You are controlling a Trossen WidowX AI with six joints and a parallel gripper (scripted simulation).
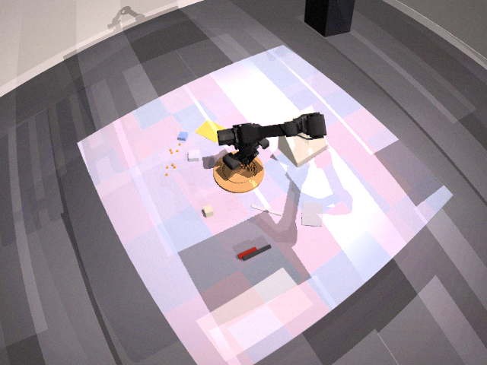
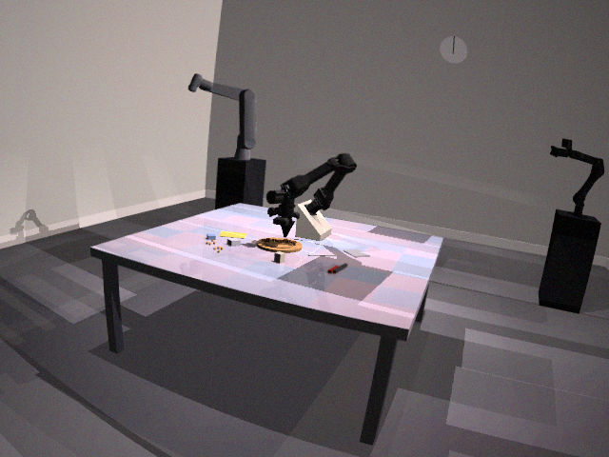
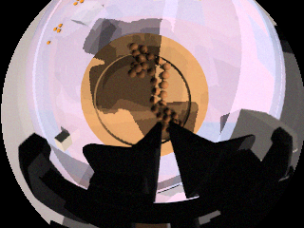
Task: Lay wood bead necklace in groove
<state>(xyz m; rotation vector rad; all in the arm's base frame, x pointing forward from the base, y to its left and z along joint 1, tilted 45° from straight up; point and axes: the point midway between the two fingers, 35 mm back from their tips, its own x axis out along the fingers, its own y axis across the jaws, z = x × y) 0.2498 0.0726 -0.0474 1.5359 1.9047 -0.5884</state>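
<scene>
The round bead board lies 30 mm ahead of my gripper tip, 10 mm to the right of it and 30 mm below it. The rest, counted from my gripper tip: cream cube 220 mm ahead, 110 mm to the left, 20 mm below; then white block 160 mm ahead, 170 mm to the right, 30 mm below; then thin rod 20 mm ahead, 200 mm to the left, 40 mm below.
</scene>
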